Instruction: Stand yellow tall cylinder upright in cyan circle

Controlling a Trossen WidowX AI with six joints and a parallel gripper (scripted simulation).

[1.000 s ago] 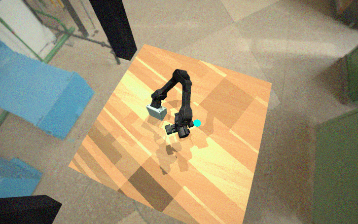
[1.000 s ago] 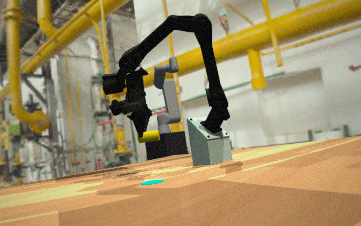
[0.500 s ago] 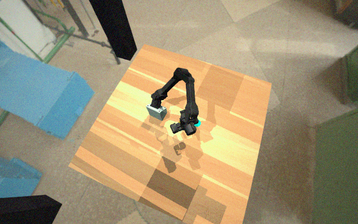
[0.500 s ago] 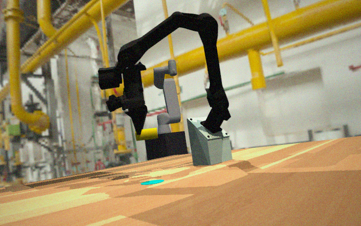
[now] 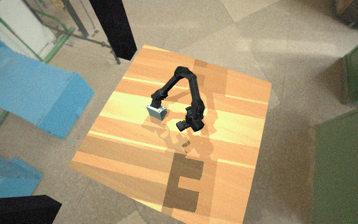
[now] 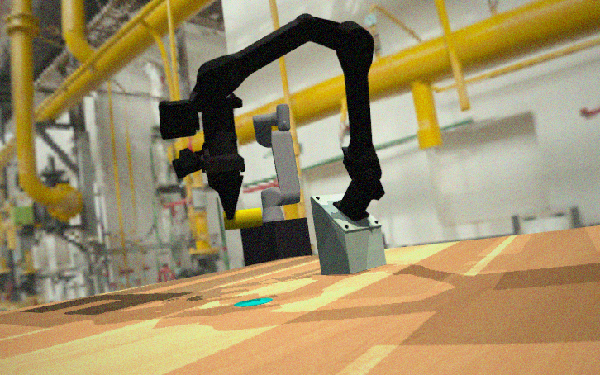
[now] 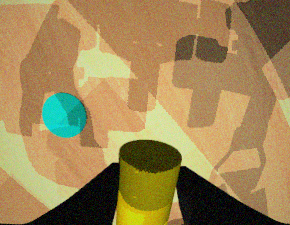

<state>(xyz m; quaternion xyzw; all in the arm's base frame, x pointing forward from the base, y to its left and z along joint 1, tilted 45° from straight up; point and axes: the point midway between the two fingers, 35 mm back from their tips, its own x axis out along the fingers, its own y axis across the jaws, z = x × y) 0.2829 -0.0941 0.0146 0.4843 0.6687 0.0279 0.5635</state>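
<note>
Now: the cyan circle 50 mm ahead of my gripper tip, 80 mm to the left of it and 140 mm below it. The rest, counted from my gripper tip: yellow tall cylinder (20 mm behind, 10 mm to the left).
</note>
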